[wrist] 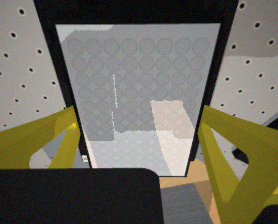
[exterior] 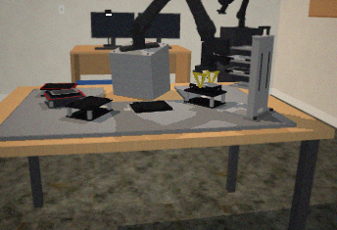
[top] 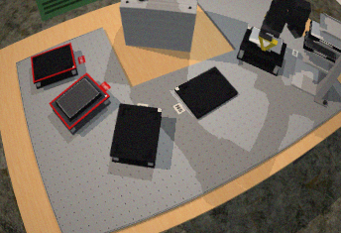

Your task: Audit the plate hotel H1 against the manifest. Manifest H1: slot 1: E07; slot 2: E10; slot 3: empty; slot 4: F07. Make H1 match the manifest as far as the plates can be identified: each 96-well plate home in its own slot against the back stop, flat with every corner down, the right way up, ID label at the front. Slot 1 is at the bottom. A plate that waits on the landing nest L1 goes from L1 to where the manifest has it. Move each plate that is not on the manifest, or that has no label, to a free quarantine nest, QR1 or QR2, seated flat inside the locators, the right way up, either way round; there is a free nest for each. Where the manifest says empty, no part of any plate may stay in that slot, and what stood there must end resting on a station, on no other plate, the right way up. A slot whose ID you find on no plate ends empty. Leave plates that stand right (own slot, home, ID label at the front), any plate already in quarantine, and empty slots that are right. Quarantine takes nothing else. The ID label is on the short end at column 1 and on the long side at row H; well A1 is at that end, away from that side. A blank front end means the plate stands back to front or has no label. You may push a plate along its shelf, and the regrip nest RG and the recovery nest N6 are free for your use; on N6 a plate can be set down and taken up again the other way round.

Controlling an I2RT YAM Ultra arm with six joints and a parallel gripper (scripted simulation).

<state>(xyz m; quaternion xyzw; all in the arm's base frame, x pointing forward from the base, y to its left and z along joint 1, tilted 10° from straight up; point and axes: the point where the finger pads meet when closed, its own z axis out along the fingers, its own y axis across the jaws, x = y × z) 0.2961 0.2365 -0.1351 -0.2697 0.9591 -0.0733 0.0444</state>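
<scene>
My hand is 3 cm above the black regrip nest RG. Round my hand: A1 mark 9 cm behind, 3 cm below, 1 cm to the left; H1 tag 15 cm to the left, 9 cm below, 6 cm ahead; RG tag 10 cm behind, 9 cm below, 4 cm to the left.
</scene>
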